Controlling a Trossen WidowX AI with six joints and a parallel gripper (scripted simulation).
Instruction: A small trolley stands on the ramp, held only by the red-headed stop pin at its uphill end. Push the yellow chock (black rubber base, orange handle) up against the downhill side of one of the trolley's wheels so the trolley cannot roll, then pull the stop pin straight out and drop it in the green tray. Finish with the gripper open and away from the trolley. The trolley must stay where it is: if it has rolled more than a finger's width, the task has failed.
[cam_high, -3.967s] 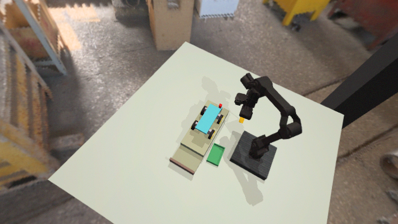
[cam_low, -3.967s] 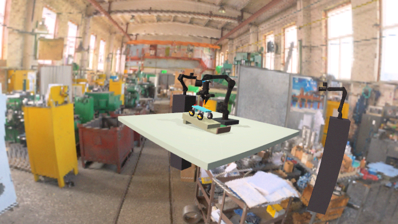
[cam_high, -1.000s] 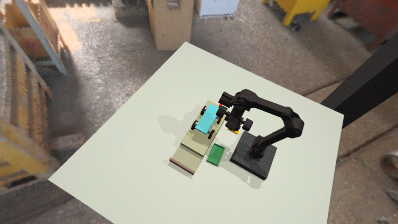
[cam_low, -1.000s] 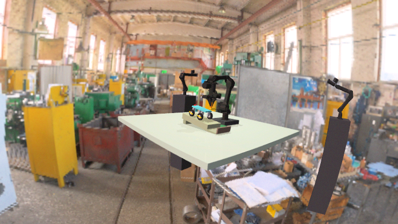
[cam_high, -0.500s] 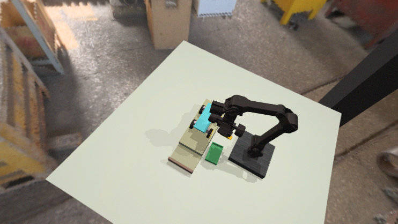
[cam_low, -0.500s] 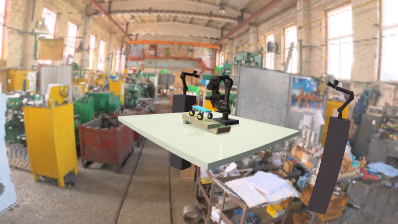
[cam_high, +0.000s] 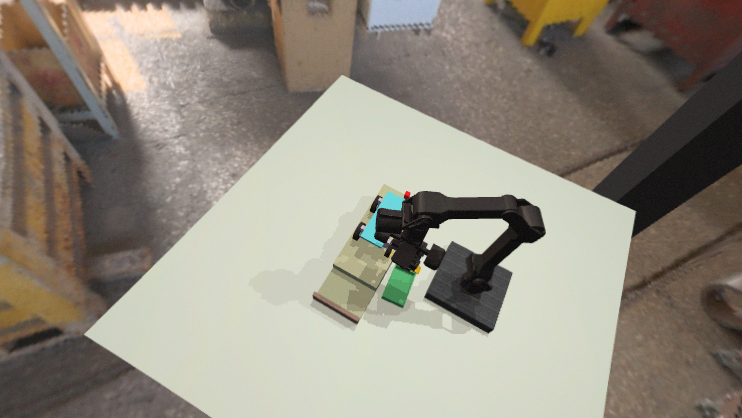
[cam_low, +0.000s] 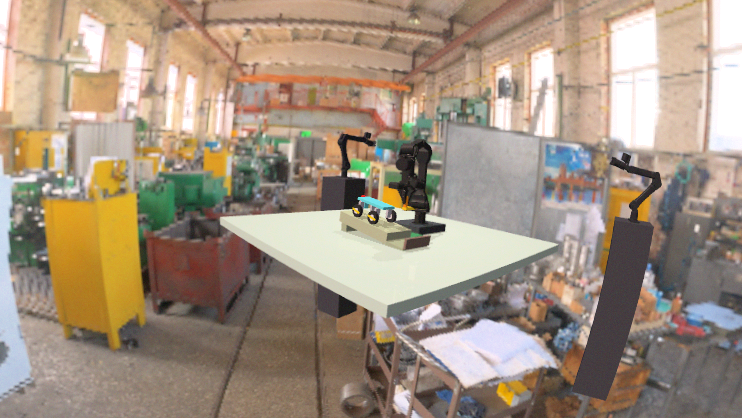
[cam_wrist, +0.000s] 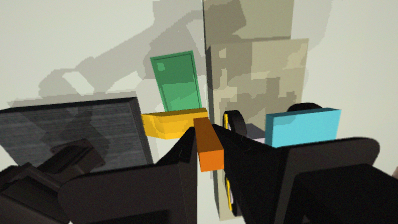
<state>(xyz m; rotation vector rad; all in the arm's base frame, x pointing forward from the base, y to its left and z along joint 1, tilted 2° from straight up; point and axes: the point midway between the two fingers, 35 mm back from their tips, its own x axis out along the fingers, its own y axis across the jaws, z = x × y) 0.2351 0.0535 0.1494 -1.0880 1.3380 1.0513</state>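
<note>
Right now the stop pin is 40 mm ahead of my gripper tip, 220 mm to the right of it and 20 mm below it. Also, from my gripper tip: yellow chock: 20 mm behind, 10 mm below; green tray: 20 mm behind, 20 mm to the left, 160 mm below; trolley: 80 mm ahead, 110 mm to the right, 40 mm below.
</note>
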